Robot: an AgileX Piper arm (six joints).
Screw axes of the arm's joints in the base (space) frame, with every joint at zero. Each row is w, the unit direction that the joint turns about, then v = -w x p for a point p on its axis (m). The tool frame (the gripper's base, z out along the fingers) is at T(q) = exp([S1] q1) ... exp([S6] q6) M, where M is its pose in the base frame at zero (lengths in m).
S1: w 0 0 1 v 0 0 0
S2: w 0 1 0 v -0.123 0 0
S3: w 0 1 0 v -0.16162 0 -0.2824
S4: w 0.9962 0 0.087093 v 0 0.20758 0
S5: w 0 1 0 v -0.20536 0 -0.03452
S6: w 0.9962 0 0.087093 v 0 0.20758 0
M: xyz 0.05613 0 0.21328 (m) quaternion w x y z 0.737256 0 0.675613 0
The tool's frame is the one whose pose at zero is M.
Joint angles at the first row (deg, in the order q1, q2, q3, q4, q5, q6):
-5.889 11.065 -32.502 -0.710 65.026 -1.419
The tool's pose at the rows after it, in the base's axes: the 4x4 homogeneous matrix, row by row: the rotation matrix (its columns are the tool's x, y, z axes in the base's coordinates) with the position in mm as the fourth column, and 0 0 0 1 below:
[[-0.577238, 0.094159, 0.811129, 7.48], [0.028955, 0.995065, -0.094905, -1.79], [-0.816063, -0.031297, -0.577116, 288.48], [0, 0, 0, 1]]
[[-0.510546, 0.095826, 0.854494, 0.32], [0.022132, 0.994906, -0.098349, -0.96], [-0.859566, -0.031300, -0.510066, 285.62], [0, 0, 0, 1]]
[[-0.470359, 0.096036, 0.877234, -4.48], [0.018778, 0.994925, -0.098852, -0.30], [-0.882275, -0.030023, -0.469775, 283.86], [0, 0, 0, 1]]
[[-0.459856, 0.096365, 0.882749, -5.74], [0.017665, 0.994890, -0.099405, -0.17], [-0.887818, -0.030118, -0.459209, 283.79], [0, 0, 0, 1]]
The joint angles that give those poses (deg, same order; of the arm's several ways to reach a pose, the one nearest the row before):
-5.893 7.721 -31.999 -0.706 64.527 -1.442
-5.891 3.924 -30.831 -0.654 62.575 -1.440
-5.889 1.561 -30.235 -0.542 61.692 -1.438
-5.888 1.013 -30.172 -0.543 61.494 -1.437

